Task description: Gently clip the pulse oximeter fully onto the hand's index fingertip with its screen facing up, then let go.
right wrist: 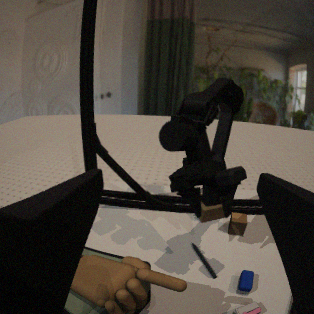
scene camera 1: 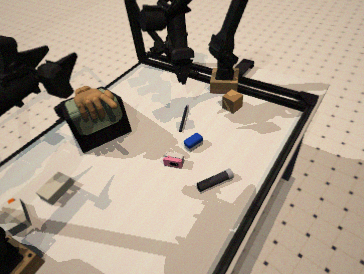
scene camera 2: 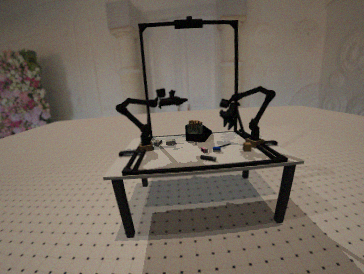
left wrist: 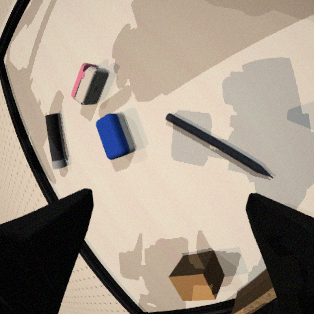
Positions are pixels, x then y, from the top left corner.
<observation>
my left gripper: open, holds nothing
my right gripper: open, holds nothing
a brown cube (left wrist: pixel 199 275): on the table
a blue eraser (left wrist: pixel 114 135): on the table
a dark pen (left wrist: pixel 225 148): on the table
</observation>
